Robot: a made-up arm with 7 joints. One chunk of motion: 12 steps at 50 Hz.
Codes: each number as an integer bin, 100 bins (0 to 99) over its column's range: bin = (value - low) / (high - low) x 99, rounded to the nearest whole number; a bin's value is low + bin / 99 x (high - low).
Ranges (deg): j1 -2..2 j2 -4..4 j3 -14..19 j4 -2..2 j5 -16..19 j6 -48..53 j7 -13..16
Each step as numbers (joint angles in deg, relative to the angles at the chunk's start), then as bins.
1 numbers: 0.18 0.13 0.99 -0.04 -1.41 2.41 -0.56
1 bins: 54 51 45 49 41 49 42
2 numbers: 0.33 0.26 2.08 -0.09 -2.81 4.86 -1.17
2 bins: 58 53 48 47 37 52 40
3 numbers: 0.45 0.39 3.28 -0.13 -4.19 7.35 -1.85
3 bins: 61 54 52 46 33 54 38
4 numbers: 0.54 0.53 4.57 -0.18 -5.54 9.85 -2.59
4 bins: 63 56 56 45 30 57 36
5 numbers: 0.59 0.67 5.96 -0.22 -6.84 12.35 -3.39
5 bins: 64 58 60 44 26 59 33
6 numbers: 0.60 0.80 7.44 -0.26 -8.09 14.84 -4.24
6 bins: 64 59 64 43 22 62 30
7 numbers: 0.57 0.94 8.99 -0.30 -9.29 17.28 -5.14
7 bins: 64 61 69 42 19 64 27
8 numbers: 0.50 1.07 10.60 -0.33 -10.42 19.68 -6.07
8 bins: 62 63 74 41 16 66 24
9 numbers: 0.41 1.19 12.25 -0.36 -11.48 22.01 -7.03
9 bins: 60 64 79 41 13 69 20
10 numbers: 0.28 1.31 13.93 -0.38 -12.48 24.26 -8.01
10 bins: 56 66 84 40 10 71 17
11 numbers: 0.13 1.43 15.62 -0.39 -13.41 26.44 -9.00
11 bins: 53 67 89 40 7 73 14
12 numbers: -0.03 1.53 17.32 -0.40 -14.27 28.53 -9.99
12 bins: 49 68 94 40 5 75 10
